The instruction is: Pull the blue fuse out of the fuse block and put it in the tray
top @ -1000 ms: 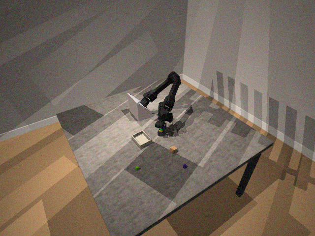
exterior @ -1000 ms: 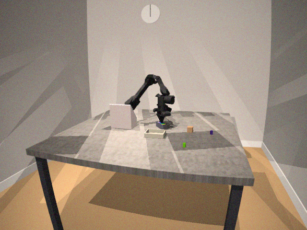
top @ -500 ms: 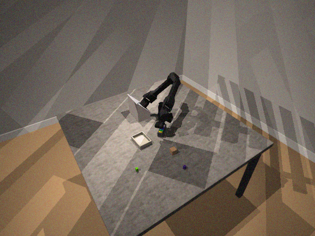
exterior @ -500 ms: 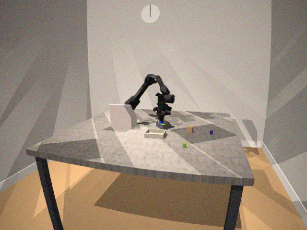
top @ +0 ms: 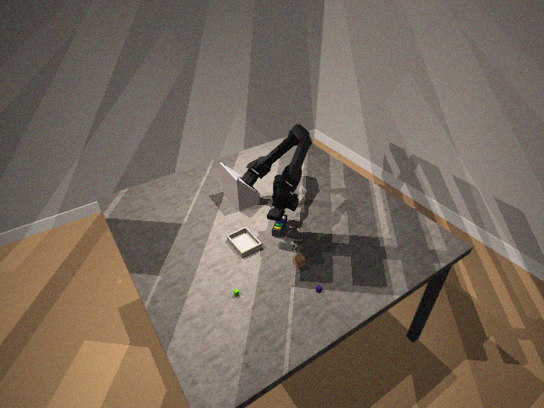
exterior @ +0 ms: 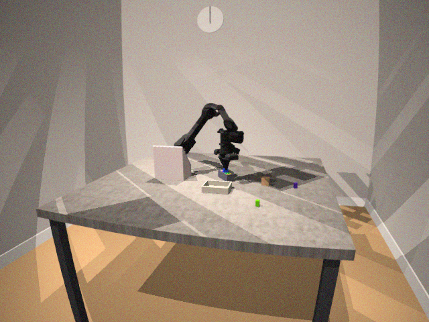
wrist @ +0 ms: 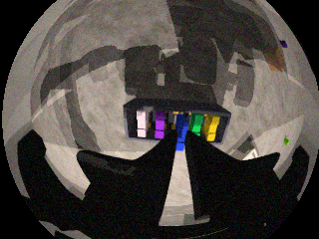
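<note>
Now: the white tray 190 mm to the right of my gripper tip and 50 mm below it. From my gripper tip the other things lie so: blue fuse (10 mm below).
</note>
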